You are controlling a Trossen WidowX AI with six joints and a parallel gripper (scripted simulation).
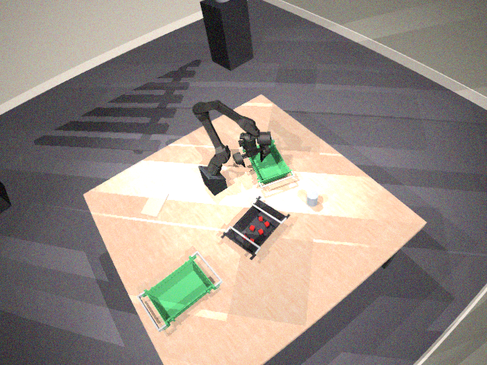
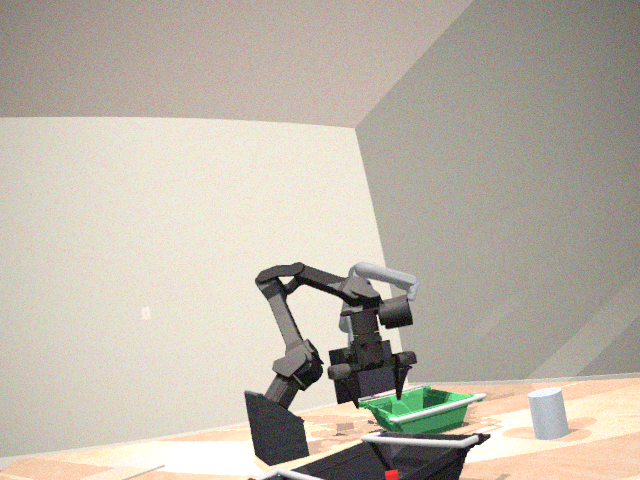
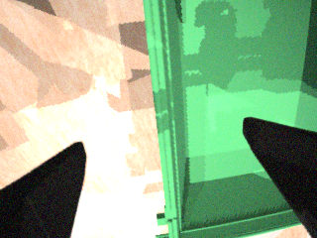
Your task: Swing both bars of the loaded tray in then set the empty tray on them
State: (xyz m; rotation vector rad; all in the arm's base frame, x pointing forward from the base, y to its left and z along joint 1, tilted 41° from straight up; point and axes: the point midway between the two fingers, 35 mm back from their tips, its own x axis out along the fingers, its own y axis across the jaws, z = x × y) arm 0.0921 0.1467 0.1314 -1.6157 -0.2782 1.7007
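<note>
Right now my gripper tip is 20 mm short of the green tray, 70 mm to the right of it and 20 mm above it. From my gripper tip the other things lie so: flat pale sheet 230 mm behind, 510 mm to the right, 70 mm below.
</note>
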